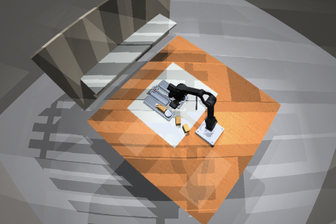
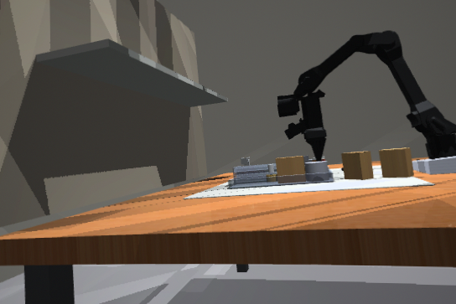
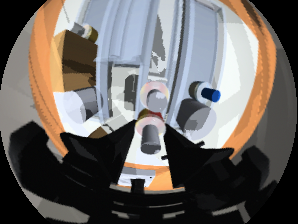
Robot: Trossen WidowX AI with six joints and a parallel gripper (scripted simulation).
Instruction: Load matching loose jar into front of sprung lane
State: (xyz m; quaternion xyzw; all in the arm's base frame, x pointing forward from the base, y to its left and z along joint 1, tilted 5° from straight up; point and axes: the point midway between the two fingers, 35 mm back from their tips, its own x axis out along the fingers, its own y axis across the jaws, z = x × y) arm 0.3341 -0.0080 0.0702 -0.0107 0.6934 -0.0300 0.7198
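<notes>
The grey lane unit is 14 cm ahead of my gripper tip, 3 cm below it and 2 cm to the left of it. Also, from my gripper tip: shelf (50 cm ahead, 32 cm above, 3 cm to the right); then brown box (13 cm to the left, 8 cm ahead, 1 cm below).
</notes>
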